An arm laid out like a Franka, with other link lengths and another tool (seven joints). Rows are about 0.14 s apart.
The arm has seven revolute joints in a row. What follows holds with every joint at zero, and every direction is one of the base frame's.
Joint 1 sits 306.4 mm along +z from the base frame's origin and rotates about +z.
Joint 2 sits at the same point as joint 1 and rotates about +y.
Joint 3 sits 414 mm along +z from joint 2 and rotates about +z.
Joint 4 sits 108.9 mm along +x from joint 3 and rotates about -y.
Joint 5 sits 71.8 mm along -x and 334.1 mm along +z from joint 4 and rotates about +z.
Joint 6 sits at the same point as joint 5 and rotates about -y.
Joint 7 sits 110.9 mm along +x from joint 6 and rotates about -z.
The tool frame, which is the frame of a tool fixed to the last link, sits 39 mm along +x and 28 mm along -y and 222.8 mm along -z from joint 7; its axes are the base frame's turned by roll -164.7, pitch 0 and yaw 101.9 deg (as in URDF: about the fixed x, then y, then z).
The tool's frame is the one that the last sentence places.
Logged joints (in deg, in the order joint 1, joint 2, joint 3, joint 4, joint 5, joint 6, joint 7), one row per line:
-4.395 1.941 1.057 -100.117 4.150 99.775 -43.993
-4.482 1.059 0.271 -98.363 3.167 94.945 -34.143
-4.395 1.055 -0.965 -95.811 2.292 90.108 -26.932
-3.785 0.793 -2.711 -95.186 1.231 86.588 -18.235
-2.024 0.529 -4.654 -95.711 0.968 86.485 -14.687
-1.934 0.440 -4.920 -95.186 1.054 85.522 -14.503
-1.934 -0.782 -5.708 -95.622 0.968 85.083 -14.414
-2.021 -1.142 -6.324 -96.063 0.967 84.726 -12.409
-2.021 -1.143 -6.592 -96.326 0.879 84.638 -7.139
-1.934 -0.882 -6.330 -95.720 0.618 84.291 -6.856
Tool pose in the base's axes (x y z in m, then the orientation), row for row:
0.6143 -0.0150 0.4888 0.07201 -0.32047 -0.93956 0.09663
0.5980 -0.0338 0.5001 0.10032 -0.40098 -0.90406 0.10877
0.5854 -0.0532 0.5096 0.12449 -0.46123 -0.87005 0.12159
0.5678 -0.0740 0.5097 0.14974 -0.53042 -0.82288 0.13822
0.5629 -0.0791 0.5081 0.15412 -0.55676 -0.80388 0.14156
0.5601 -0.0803 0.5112 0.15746 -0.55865 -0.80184 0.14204
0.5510 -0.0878 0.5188 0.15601 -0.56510 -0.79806 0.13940
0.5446 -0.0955 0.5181 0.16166 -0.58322 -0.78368 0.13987
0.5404 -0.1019 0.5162 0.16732 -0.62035 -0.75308 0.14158
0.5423 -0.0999 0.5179 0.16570 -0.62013 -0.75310 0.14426
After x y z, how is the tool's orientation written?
As a quaternion, w x y z.
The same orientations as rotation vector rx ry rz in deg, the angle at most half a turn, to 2 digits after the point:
-55.18 -161.78 16.64
-67.90 -153.09 18.42
-77.02 -145.30 20.31
-87.32 -135.47 22.76
-91.44 -132.02 23.25
-91.58 -131.44 23.28
-92.71 -130.93 22.87
-95.38 -128.17 22.88
-101.14 -122.78 23.08
-101.19 -122.89 23.54

